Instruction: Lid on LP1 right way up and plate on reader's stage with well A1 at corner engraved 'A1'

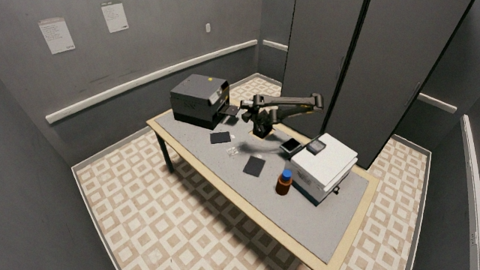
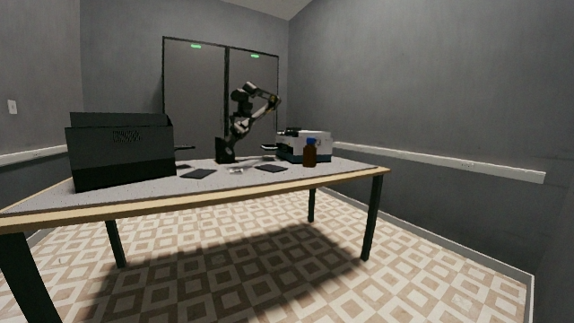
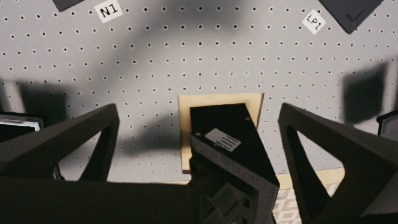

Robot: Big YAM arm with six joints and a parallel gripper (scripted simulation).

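My gripper is now 130 mm past the dark lid, 260 mm to the right of it and 120 mm above it. Also, from my hand: LP1 label: 10 mm behind, 190 mm to the right, 230 mm below; dark flat pad: 130 mm ahead, 130 mm to the left, 220 mm below; white multi-well plate: 130 mm behind, 260 mm to the left, 130 mm below.
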